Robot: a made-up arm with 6 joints. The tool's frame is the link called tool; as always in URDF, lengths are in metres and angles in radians. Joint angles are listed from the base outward.
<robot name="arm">
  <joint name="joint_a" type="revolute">
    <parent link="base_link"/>
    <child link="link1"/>
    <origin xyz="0 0 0.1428" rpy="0 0 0"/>
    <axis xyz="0 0 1"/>
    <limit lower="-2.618" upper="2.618"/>
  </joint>
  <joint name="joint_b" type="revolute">
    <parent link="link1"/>
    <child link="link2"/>
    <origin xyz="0 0 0" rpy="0 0 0"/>
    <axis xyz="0.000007 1 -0.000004"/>
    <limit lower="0" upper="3.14"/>
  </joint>
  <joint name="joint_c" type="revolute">
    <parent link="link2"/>
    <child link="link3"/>
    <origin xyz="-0.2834 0 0.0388" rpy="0 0 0"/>
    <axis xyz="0.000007 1 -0.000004"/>
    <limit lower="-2.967" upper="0"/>
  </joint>
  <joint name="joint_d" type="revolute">
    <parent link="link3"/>
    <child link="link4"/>
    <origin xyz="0.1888 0 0.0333" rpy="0 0 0"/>
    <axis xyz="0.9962 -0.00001 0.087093"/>
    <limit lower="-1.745" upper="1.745"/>
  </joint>
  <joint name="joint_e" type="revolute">
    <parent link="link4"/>
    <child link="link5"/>
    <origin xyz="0 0 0" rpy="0 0 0"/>
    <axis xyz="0.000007 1 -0.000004"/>
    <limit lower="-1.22" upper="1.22"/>
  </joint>
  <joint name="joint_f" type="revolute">
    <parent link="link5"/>
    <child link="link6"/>
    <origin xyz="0.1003 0 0.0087" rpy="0 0 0"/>
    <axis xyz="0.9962 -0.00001 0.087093"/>
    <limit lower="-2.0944" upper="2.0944"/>
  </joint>
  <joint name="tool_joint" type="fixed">
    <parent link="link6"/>
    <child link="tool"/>
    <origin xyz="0 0 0" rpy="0 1.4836 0"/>
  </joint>
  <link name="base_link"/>
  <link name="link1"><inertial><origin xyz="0.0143 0.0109 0.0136"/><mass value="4.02"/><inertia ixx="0.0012" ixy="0" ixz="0" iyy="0.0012" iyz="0" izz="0.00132"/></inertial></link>
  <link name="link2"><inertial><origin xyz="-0.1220 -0.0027 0.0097"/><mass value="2.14"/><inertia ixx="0.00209" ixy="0" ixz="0.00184" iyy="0.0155" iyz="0" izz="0.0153"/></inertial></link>
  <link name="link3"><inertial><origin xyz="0.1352 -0.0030 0.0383"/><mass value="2.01"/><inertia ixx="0.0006" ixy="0" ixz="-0.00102" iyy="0.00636" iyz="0" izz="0.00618"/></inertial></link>
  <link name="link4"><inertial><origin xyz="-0.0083 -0.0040 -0.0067"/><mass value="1.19"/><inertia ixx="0.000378" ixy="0" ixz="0.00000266" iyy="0.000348" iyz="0" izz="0.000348"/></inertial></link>
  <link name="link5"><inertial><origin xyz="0.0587 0.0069 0.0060"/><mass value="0.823"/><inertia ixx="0.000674" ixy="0" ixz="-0.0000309" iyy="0.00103" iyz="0" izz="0.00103"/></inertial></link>
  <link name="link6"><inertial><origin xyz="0.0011 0.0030 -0.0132"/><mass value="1.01"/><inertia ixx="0.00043" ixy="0" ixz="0.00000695" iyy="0.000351" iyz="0" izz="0.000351"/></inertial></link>
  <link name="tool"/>
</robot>
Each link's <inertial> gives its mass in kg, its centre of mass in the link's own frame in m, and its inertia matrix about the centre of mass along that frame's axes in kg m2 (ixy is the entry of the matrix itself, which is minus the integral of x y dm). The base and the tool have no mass. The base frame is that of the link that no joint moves.
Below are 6 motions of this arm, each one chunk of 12 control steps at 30 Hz.
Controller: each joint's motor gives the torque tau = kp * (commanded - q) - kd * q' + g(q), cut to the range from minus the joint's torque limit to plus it. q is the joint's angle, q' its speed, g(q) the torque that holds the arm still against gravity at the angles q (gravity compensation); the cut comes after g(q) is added. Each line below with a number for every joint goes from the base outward.
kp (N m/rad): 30 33 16 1.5 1.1 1.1
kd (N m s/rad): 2 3.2 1.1 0.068 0.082 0.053
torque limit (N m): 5.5 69 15 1.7 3.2 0.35
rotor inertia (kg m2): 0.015 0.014 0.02 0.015 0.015 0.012
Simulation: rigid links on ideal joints. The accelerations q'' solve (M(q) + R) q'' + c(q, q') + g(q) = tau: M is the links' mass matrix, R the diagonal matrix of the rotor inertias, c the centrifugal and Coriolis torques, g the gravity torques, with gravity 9.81 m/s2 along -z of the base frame. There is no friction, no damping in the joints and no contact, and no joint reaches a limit. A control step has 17 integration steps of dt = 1/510 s. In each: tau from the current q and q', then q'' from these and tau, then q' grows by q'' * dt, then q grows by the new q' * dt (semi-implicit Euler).
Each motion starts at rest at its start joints. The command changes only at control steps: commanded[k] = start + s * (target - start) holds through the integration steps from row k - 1 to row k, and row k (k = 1, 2, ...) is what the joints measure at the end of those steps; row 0 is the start. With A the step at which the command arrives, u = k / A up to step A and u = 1 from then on. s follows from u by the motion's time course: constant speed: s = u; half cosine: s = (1 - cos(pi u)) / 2; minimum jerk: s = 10 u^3 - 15 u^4 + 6 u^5; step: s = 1 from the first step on.
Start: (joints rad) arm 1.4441 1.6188 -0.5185 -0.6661 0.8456 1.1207
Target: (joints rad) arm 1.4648 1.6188 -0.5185 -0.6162 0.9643 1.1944
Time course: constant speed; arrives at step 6
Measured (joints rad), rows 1 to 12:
1: 1.4445 1.6188 -0.5186 -0.6660 0.8463 1.1213
2: 1.4457 1.6189 -0.5187 -0.6653 0.8487 1.1236
3: 1.4479 1.6190 -0.5191 -0.6637 0.8534 1.1281
4: 1.4509 1.6191 -0.5197 -0.6608 0.8609 1.1355
5: 1.4545 1.6193 -0.5204 -0.6561 0.8712 1.1457
6: 1.4584 1.6194 -0.5213 -0.6496 0.8843 1.1586
7: 1.4620 1.6195 -0.5221 -0.6414 0.8994 1.1731
8: 1.4647 1.6196 -0.5227 -0.6320 0.9152 1.1879
9: 1.4664 1.6195 -0.5230 -0.6221 0.9308 1.2013
10: 1.4671 1.6194 -0.5229 -0.6125 0.9455 1.2124
11: 1.4671 1.6193 -0.5223 -0.6039 0.9588 1.2205
12: 1.4667 1.6191 -0.5213 -0.5968 0.9705 1.2251

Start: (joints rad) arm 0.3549 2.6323 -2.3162 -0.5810 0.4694 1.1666
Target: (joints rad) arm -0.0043 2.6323 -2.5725 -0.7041 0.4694 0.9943
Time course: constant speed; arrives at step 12
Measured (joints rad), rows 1 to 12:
1: 0.3544 2.6333 -2.3189 -0.5802 0.4701 1.1658
2: 0.3527 2.6358 -2.3262 -0.5779 0.4716 1.1632
3: 0.3488 2.6396 -2.3379 -0.5737 0.4726 1.1579
4: 0.3423 2.6441 -2.3527 -0.5679 0.4721 1.1498
5: 0.3326 2.6487 -2.3696 -0.5611 0.4692 1.1389
6: 0.3193 2.6531 -2.3879 -0.5541 0.4634 1.1254
7: 0.3022 2.6571 -2.4072 -0.5479 0.4548 1.1097
8: 0.2814 2.6605 -2.4273 -0.5435 0.4437 1.0926
9: 0.2567 2.6633 -2.4481 -0.5421 0.4304 1.0745
10: 0.2284 2.6654 -2.4695 -0.5446 0.4155 1.0562
11: 0.1966 2.6670 -2.4916 -0.5516 0.3997 1.0381
12: 0.1615 2.6679 -2.5142 -0.5637 0.3837 1.0206

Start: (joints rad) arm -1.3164 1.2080 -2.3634 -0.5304 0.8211 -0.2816
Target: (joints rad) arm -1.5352 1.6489 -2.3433 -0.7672 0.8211 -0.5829
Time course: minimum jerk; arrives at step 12
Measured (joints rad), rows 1 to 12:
1: -1.3167 1.2081 -2.3636 -0.5303 0.8211 -0.2817
2: -1.3190 1.2090 -2.3651 -0.5301 0.8215 -0.2822
3: -1.3257 1.2121 -2.3697 -0.5299 0.8222 -0.2842
4: -1.3387 1.2190 -2.3794 -0.5312 0.8233 -0.2897
5: -1.3588 1.2311 -2.3946 -0.5365 0.8234 -0.3010
6: -1.3850 1.2494 -2.4145 -0.5485 0.8209 -0.3202
7: -1.4152 1.2741 -2.4368 -0.5704 0.8135 -0.3490
8: -1.4462 1.3045 -2.4579 -0.6043 0.7993 -0.3877
9: -1.4748 1.3396 -2.4743 -0.6515 0.7775 -0.4354
10: -1.4988 1.3776 -2.4829 -0.7116 0.7489 -0.4896
11: -1.5167 1.4169 -2.4818 -0.7816 0.7163 -0.5464
12: -1.5288 1.4562 -2.4712 -0.8560 0.6835 -0.6015

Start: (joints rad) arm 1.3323 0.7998 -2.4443 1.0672 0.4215 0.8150
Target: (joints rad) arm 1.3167 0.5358 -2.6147 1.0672 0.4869 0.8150
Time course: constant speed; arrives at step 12
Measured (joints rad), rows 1 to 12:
1: 1.3322 0.7993 -2.4440 1.0666 0.4217 0.8150
2: 1.3319 0.7977 -2.4434 1.0645 0.4227 0.8148
3: 1.3313 0.7947 -2.4431 1.0600 0.4251 0.8143
4: 1.3304 0.7901 -2.4438 1.0530 0.4294 0.8135
5: 1.3292 0.7837 -2.4460 1.0435 0.4358 0.8123
6: 1.3278 0.7752 -2.4498 1.0319 0.4447 0.8108
7: 1.3262 0.7647 -2.4556 1.0190 0.4558 0.8090
8: 1.3244 0.7519 -2.4635 1.0057 0.4689 0.8069
9: 1.3226 0.7369 -2.4735 0.9929 0.4836 0.8047
10: 1.3207 0.7197 -2.4854 0.9816 0.4993 0.8025
11: 1.3189 0.7003 -2.4993 0.9726 0.5151 0.8006
12: 1.3171 0.6788 -2.5150 0.9665 0.5302 0.7990

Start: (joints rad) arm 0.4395 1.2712 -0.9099 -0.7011 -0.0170 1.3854
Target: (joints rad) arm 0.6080 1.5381 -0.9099 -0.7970 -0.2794 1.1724
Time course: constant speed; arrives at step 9
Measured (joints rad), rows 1 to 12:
1: 0.4414 1.2724 -0.9106 -0.7017 -0.0163 1.3841
2: 0.4474 1.2766 -0.9128 -0.7039 -0.0152 1.3794
3: 0.4580 1.2849 -0.9165 -0.7084 -0.0152 1.3700
4: 0.4724 1.2980 -0.9213 -0.7154 -0.0186 1.3553
5: 0.4896 1.3159 -0.9269 -0.7248 -0.0276 1.3352
6: 0.5083 1.3384 -0.9325 -0.7365 -0.0438 1.3102
7: 0.5277 1.3650 -0.9378 -0.7499 -0.0680 1.2811
8: 0.5472 1.3951 -0.9423 -0.7643 -0.0999 1.2490
9: 0.5665 1.4278 -0.9458 -0.7790 -0.1390 1.2150
10: 0.5844 1.4613 -0.9474 -0.7930 -0.1840 1.1817
11: 0.5992 1.4931 -0.9461 -0.8051 -0.2330 1.1522
12: 0.6108 1.5213 -0.9415 -0.8147 -0.2825 1.1290

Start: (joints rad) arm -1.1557 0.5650 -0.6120 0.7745 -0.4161 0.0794
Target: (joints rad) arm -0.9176 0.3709 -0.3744 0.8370 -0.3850 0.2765
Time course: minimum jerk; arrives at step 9
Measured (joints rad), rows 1 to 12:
1: -1.1552 0.5649 -0.6119 0.7745 -0.4163 0.0795
2: -1.1516 0.5638 -0.6107 0.7748 -0.4174 0.0804
3: -1.1404 0.5602 -0.6065 0.7757 -0.4209 0.0839
4: -1.1181 0.5518 -0.5969 0.7773 -0.4279 0.0924
5: -1.0842 0.5368 -0.5797 0.7799 -0.4380 0.1083
6: -1.0426 0.5145 -0.5545 0.7831 -0.4494 0.1332
7: -0.9996 0.4860 -0.5222 0.7869 -0.4596 0.1668
8: -0.9620 0.4540 -0.4857 0.7914 -0.4664 0.2065
9: -0.9345 0.4223 -0.4482 0.7973 -0.4688 0.2482
10: -0.9180 0.3944 -0.4126 0.8052 -0.4666 0.2876
11: -0.9106 0.3726 -0.3809 0.8155 -0.4601 0.3208
12: -0.9090 0.3575 -0.3545 0.8280 -0.4492 0.3453

